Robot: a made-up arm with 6 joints.
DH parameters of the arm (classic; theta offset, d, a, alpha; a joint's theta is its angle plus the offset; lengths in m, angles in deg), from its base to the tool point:
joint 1: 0 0.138 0 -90
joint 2: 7.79 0 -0.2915 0
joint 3: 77.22 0 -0.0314 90
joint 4: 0 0.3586 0 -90
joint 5: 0 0 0 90
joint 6: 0 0.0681 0 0
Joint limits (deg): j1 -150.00..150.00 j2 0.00..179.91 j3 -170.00..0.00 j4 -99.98..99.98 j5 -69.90..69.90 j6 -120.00..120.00
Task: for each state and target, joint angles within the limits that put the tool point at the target. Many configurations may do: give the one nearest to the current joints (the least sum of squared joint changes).
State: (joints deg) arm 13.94 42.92 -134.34 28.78 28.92 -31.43
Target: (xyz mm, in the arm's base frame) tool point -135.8 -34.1 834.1
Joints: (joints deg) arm 17.57 61.73 -149.67 28.95 14.92 -31.43
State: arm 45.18 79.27 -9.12 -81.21 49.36 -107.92
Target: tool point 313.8 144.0 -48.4
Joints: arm 31.91 128.02 -47.96 -86.36 39.95 -107.92
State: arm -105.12 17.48 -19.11 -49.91 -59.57 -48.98
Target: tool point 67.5 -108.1 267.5
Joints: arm -82.74 12.42 -2.14 -58.10 -67.18 -48.98
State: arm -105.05 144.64 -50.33 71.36 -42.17 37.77
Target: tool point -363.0 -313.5 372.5
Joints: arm -133.44 96.84 -78.14 69.43 -48.87 37.77
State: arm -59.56 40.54 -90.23 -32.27 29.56 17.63
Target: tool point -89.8 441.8 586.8
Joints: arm -80.52 4.73 -112.20 -31.95 26.04 17.63
